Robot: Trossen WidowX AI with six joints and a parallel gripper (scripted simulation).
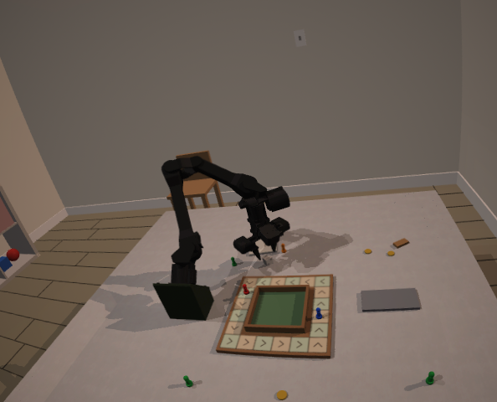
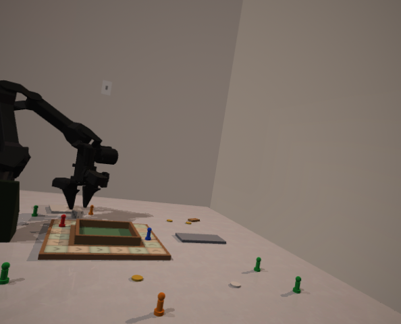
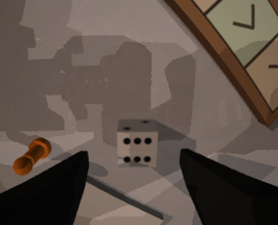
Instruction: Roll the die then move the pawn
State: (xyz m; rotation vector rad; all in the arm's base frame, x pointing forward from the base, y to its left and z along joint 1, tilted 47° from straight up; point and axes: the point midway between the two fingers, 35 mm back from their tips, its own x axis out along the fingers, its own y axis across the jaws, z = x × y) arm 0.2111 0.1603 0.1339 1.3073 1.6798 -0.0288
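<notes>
My gripper tip is 2 cm above the white die. From my gripper tip the other things lie so: white card (3 cm behind, 10 cm to the left, 3 cm below); red pawn (5 cm behind, 15 cm to the right); green-floored tray (6 cm ahead, 23 cm to the right, 2 cm below).
</notes>
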